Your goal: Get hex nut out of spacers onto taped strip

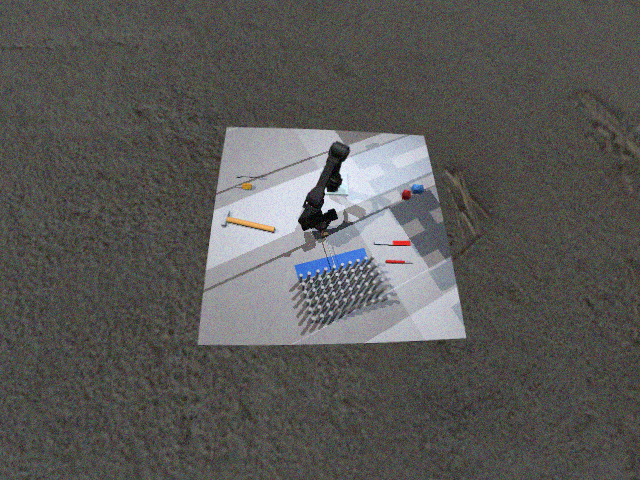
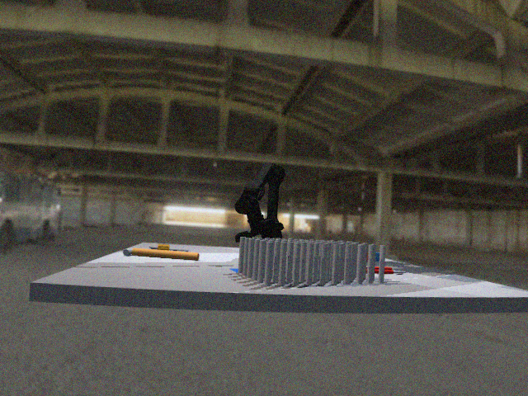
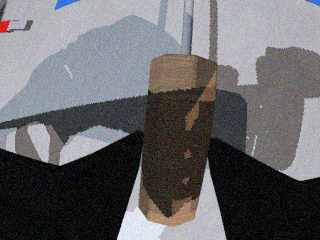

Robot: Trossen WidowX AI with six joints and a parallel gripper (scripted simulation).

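My gripper tip is now 18 cm short of the blue taped strip, 4 cm above it and 3 cm to the right of it. The rest, counted from my gripper tip: wrench (38 cm behind, 37 cm to the right, 3 cm below); hook tool (10 cm ahead, 2 cm to the left); small yellow tool (40 cm to the right, 31 cm behind, 2 cm below).
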